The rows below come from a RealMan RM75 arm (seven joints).
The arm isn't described. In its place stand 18 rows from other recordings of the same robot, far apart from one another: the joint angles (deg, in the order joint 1, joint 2, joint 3, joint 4, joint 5, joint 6, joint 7), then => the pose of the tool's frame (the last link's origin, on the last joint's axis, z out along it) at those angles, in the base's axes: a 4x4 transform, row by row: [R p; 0 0 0 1], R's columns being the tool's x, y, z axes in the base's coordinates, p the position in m.
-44.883, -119.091, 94.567, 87.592, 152.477, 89.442, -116.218 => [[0.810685 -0.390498 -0.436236 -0.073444], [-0.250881 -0.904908 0.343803 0.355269], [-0.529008 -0.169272 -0.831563 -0.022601], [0 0 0 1]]
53.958, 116.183, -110.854, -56.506, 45.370, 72.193, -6.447 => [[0.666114 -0.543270 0.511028 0.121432], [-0.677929 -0.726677 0.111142 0.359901], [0.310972 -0.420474 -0.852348 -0.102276], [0 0 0 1]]
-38.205, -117.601, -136.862, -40.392, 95.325, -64.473, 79.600 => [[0.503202 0.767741 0.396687 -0.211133], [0.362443 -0.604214 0.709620 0.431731], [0.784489 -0.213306 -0.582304 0.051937], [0 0 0 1]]
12.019, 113.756, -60.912, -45.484, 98.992, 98.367, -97.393 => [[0.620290 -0.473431 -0.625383 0.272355], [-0.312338 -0.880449 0.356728 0.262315], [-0.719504 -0.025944 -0.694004 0.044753], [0 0 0 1]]
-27.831, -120.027, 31.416, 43.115, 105.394, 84.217, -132.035 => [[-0.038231 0.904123 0.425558 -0.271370], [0.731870 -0.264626 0.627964 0.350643], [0.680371 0.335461 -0.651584 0.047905], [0 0 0 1]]
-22.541, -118.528, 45.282, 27.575, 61.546, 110.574, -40.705 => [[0.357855 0.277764 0.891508 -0.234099], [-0.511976 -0.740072 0.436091 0.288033], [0.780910 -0.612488 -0.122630 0.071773], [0 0 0 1]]
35.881, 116.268, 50.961, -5.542, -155.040, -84.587, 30.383 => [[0.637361 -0.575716 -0.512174 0.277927], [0.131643 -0.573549 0.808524 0.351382], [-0.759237 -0.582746 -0.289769 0.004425], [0 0 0 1]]
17.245, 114.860, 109.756, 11.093, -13.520, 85.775, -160.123 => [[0.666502 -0.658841 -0.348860 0.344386], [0.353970 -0.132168 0.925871 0.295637], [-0.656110 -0.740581 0.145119 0.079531], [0 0 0 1]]
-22.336, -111.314, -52.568, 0.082, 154.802, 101.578, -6.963 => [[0.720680 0.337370 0.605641 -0.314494], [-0.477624 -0.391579 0.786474 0.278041], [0.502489 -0.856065 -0.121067 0.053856], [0 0 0 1]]
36.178, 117.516, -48.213, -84.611, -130.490, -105.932, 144.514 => [[0.680501 -0.732747 -0.000850 0.157195], [-0.699628 -0.650087 0.296491 0.350868], [-0.217805 -0.201168 -0.955035 0.099151], [0 0 0 1]]
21.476, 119.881, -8.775, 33.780, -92.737, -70.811, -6.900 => [[0.663724 -0.686718 -0.296461 0.257726], [-0.145919 -0.507613 0.849139 0.221326], [-0.733606 -0.520335 -0.437119 -0.136998], [0 0 0 1]]
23.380, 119.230, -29.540, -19.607, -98.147, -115.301, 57.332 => [[0.412551 -0.337482 -0.846113 0.255372], [-0.068506 -0.937705 0.340612 0.249977], [-0.908355 -0.082556 -0.409970 0.013357], [0 0 0 1]]
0.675, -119.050, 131.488, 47.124, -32.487, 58.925, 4.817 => [[0.644405 0.720203 0.257001 -0.263531], [-0.080727 -0.270138 0.959431 0.249906], [0.760411 -0.639009 -0.115938 -0.059007], [0 0 0 1]]
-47.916, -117.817, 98.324, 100.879, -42.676, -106.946, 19.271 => [[0.888374 0.159091 -0.430676 -0.029494], [0.226735 -0.967699 0.110230 0.284316], [-0.399228 -0.195574 -0.895750 -0.015860], [0 0 0 1]]
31.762, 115.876, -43.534, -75.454, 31.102, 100.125, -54.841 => [[0.678223 -0.669896 0.302080 0.260669], [-0.734385 -0.603155 0.311262 0.343942], [-0.026312 -0.432948 -0.901035 0.108596], [0 0 0 1]]
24.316, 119.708, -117.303, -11.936, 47.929, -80.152, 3.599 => [[0.658186 -0.722781 -0.210664 0.310026], [0.346095 0.041988 0.937259 0.331109], [-0.668588 -0.689800 0.277787 0.034508], [0 0 0 1]]
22.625, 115.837, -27.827, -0.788, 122.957, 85.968, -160.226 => [[0.661498 -0.689934 -0.293958 0.345303], [0.243613 -0.173028 0.954313 0.300436], [-0.709276 -0.702889 0.053619 0.047440], [0 0 0 1]]
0.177, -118.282, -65.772, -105.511, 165.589, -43.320, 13.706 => [[0.896087 0.417715 -0.150140 -0.158830], [0.385147 -0.563546 0.730806 0.289342], [0.220657 -0.712692 -0.665868 -0.023198], [0 0 0 1]]
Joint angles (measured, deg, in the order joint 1, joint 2, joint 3, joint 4, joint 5, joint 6, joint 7), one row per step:
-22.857, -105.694, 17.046, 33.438, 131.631, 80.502, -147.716
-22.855, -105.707, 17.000, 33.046, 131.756, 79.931, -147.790
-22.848, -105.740, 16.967, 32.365, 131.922, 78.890, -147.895
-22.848, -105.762, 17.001, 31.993, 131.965, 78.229, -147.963
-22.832, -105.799, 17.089, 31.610, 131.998, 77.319, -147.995
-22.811, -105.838, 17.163, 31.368, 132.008, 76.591, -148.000
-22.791, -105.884, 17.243, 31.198, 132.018, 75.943, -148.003
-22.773, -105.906, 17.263, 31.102, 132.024, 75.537, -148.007
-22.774, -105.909, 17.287, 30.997, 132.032, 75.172, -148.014
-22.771, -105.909, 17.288, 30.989, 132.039, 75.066, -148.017
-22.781, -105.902, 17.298, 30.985, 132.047, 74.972, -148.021
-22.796, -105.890, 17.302, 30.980, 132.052, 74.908, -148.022
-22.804, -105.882, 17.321, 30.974, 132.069, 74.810, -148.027
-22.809, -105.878, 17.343, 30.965, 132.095, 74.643, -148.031
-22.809, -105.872, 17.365, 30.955, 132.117, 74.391, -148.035
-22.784, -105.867, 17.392, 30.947, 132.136, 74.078, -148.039
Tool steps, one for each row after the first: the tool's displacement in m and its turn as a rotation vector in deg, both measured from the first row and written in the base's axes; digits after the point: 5 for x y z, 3 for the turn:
-0.00145, -0.00014, -0.00123, 0.096, 0.022, 0.501
-0.00394, -0.00031, -0.00346, 0.281, 0.093, 1.352
-0.00537, -0.00024, -0.00466, 0.424, 0.178, 1.840
-0.00731, -0.00007, -0.00587, 0.655, 0.444, 2.426
-0.00885, 0.00009, -0.00662, 0.872, 0.710, 2.864
-0.01019, 0.00026, -0.00722, 1.067, 0.983, 3.237
-0.01109, 0.00033, -0.00743, 1.223, 1.157, 3.484
-0.01185, 0.00051, -0.00756, 1.354, 1.314, 3.695
-0.01209, 0.00056, -0.00749, 1.404, 1.379, 3.756
-0.01225, 0.00070, -0.00737, 1.444, 1.449, 3.796
-0.01234, 0.00086, -0.00723, 1.476, 1.501, 3.815
-0.01253, 0.00098, -0.00713, 1.503, 1.580, 3.859
-0.01288, 0.00112, -0.00702, 1.556, 1.706, 3.942
-0.01343, 0.00129, -0.00679, 1.662, 1.886, 4.071
-0.01422, 0.00135, -0.00650, 1.801, 2.107, 4.252

